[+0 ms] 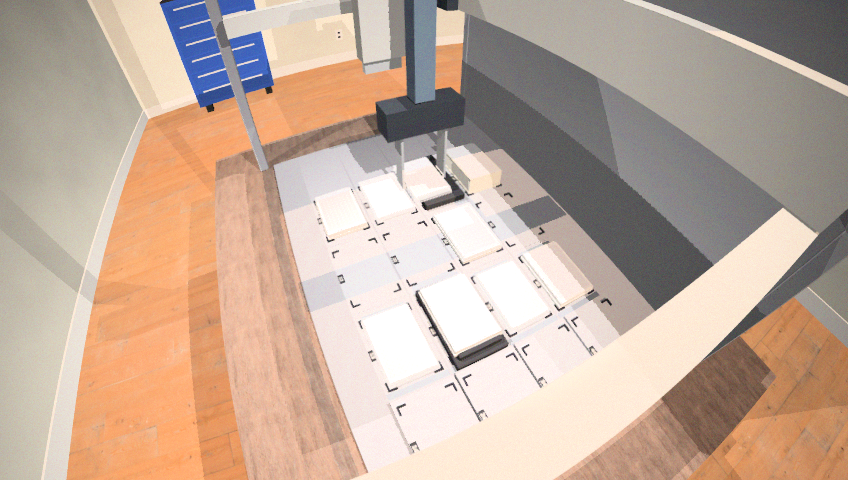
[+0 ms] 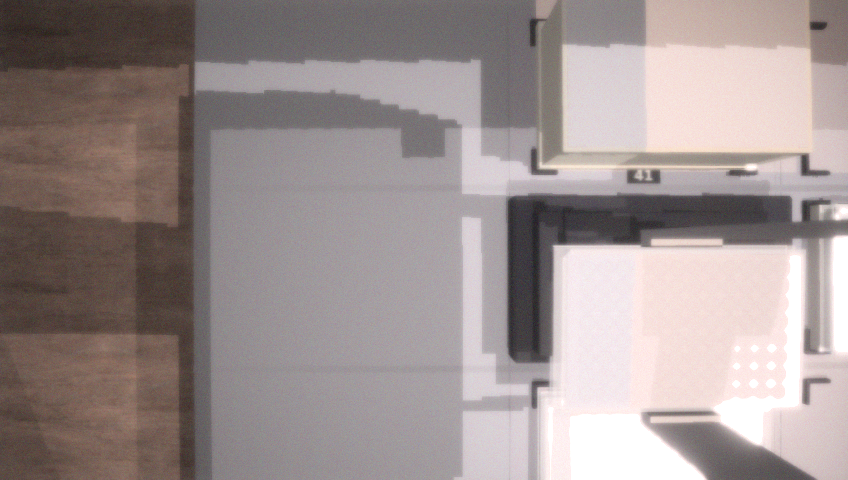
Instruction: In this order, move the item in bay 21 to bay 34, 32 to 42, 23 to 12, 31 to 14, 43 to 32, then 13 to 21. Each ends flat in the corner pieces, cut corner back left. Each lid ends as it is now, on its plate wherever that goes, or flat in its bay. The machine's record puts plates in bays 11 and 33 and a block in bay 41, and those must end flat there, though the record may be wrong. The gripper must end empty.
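Places are measured from the robot's base along level axes (x back, y left, z down), in metres.
Pixels of known places: gripper, fingertip midpoint: (image 1: 421,178) (image 2: 674,326); robot's base at its link origin: (image 1: 315,202).
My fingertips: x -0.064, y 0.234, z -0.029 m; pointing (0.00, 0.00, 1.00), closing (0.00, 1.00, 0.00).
Ahead of a thing's pixels: the offset from my fingertips to its top centre. "pt": to the spot under its first point.
My gripper (image 1: 421,178) (image 2: 684,330) is shut on the plate in bay 31, with a jaw against each long side. This plate {dy -0.001, dx +0.000, dz -0.009 m} (image 1: 431,188) (image 2: 601,309) appears to rest low over a black base {dy +0.024, dx +0.004, dz -0.002 m} (image 1: 443,200) (image 2: 523,279). White items sit in bay 21 {pt dy -0.089, dx -0.016, dz +0.015 m} (image 1: 386,199) (image 2: 606,452), bay 32 {pt dy +0.020, dx -0.172, dz +0.013 m} (image 1: 467,231), bay 13 {pt dy -0.189, dx -0.334, dz +0.015 m} (image 1: 401,344) and bay 43 {pt dy +0.122, dx -0.333, dz +0.015 m} (image 1: 556,273). The bay 23 item {dy -0.084, dx -0.328, dz -0.007 m} (image 1: 461,312) sits on another black base {dy -0.083, dx -0.332, dz -0.002 m} (image 1: 482,355). Plates also sit in bay 11 {pt dy -0.189, dx -0.018, dz +0.015 m} (image 1: 342,214) and bay 33 {pt dy +0.017, dx -0.337, dz +0.015 m} (image 1: 512,297). Glare hides lids and cut corners.
A tall cream block {dy +0.130, dx +0.000, dz -0.013 m} (image 1: 479,172) (image 2: 714,101) stands in bay 41, close beside the black base under the gripper. The pipetting stage (image 1: 377,41) hangs behind the gripper. A pale beam (image 1: 654,356) crosses the front, and a grey post (image 1: 243,101) stands at the back left.
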